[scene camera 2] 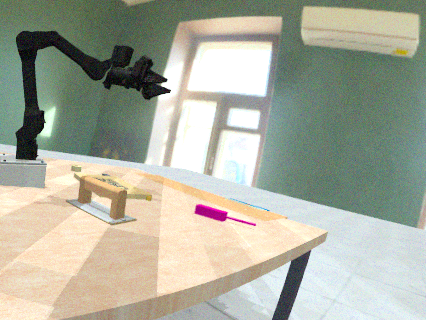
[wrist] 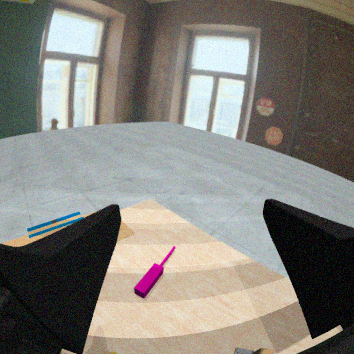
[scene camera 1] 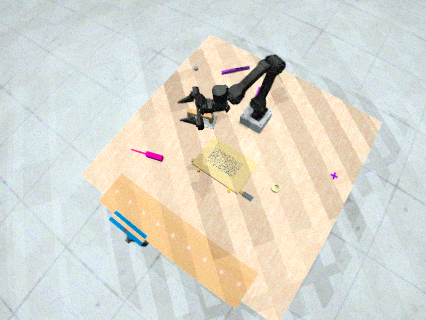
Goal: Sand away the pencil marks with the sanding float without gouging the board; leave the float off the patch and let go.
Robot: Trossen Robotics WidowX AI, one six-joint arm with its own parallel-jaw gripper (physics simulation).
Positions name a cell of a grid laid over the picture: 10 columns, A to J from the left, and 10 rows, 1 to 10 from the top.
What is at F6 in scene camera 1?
A yellow board.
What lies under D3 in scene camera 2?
The gripper.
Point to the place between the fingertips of the gripper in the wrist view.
At F6
